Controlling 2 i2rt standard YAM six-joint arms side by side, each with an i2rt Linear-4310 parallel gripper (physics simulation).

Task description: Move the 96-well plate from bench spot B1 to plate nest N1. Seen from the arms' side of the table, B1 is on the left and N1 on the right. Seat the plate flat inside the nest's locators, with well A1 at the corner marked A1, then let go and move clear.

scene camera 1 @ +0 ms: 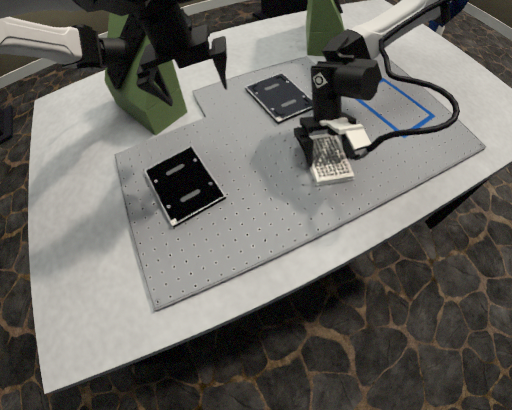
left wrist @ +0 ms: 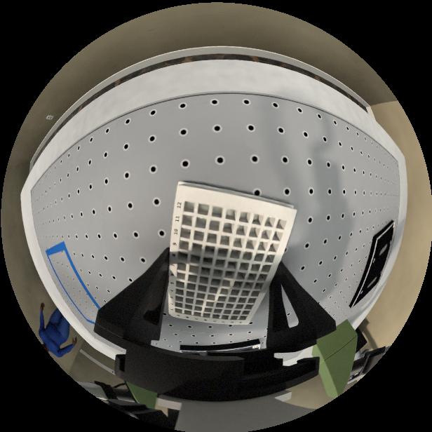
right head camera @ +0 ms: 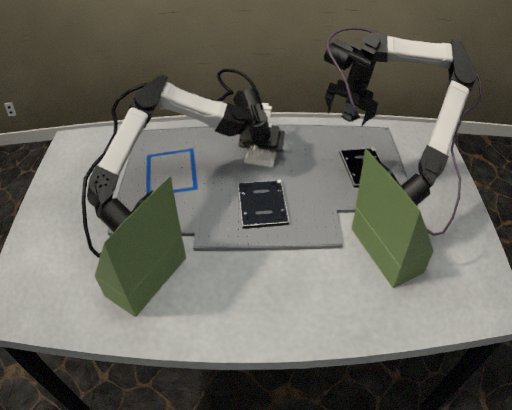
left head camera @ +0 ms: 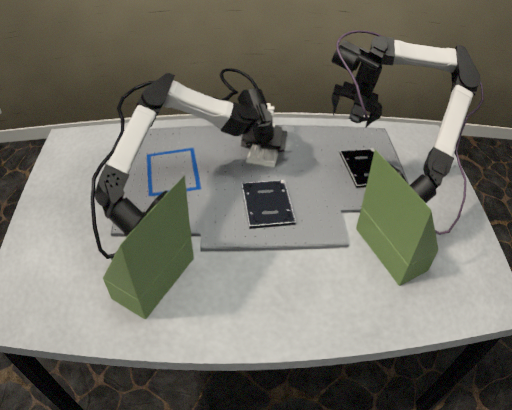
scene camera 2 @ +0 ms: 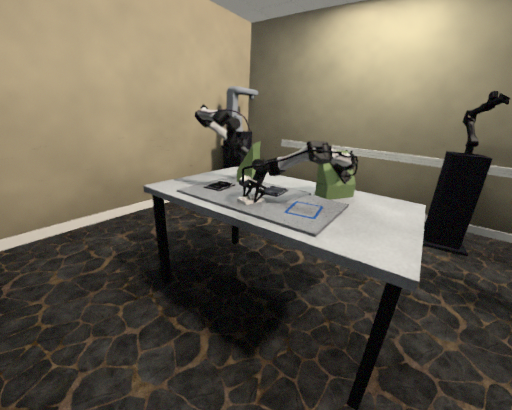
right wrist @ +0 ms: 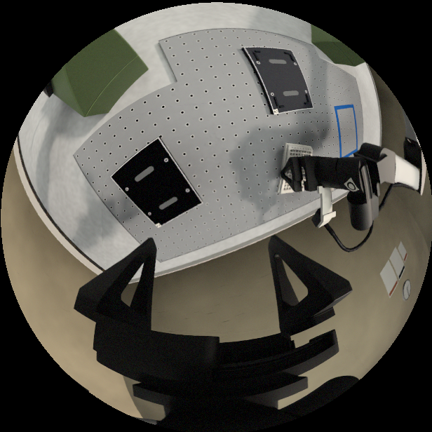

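Note:
The white 96-well plate lies on the pegboard near the back middle in the left head camera. In the left wrist view its column number 12 is at the far end. My left gripper points down over it, shut on its two long sides. The blue outline is at the left. The black nest at the right, partly hidden in the left head camera, has a pale corner mark. My right gripper is open and empty, high up.
A second black nest lies near the front middle of the grey pegboard. Green wedge blocks stand by both arm bases. A black cable loops beside the left wrist.

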